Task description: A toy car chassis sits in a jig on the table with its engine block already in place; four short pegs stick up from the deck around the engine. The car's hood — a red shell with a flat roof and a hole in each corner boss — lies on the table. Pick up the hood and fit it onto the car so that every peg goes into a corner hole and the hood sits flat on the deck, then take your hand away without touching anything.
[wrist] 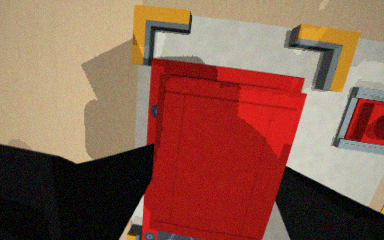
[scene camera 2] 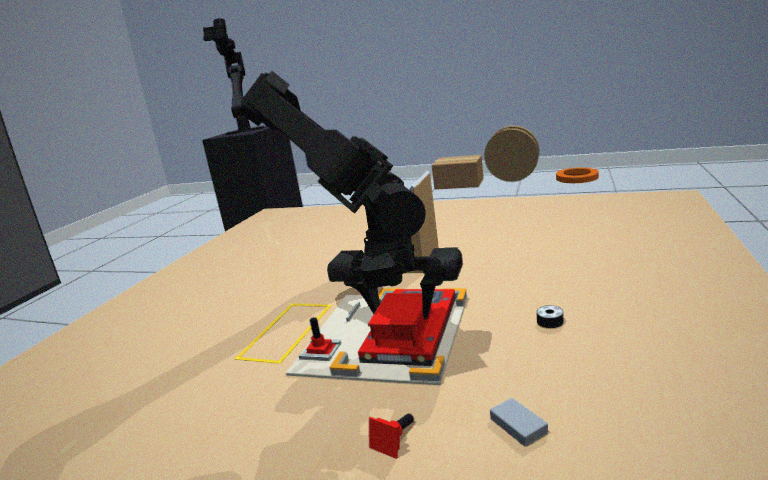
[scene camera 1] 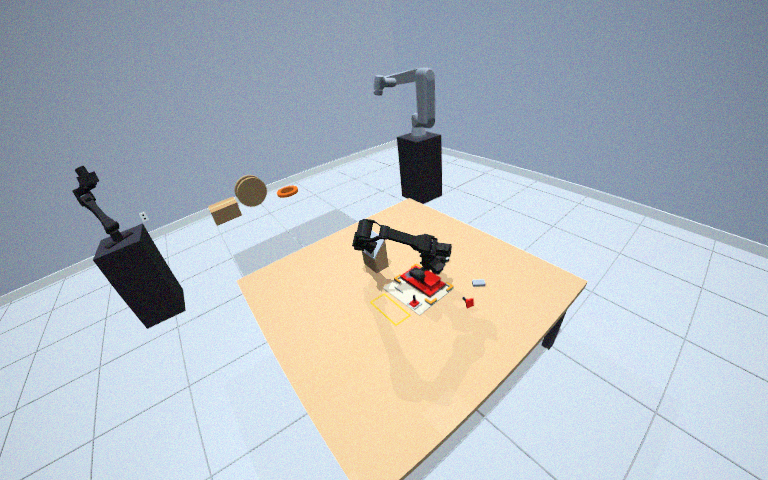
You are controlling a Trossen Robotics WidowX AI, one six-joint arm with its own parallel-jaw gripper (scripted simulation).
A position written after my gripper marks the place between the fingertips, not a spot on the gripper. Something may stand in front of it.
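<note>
In scene camera 2 I can see my gripper [scene camera 2: 401, 317], and a red hood [scene camera 2: 399, 316] shows there too. The wrist view shows my gripper [wrist: 214, 159] as well, along with the red hood [wrist: 220, 151].
</note>
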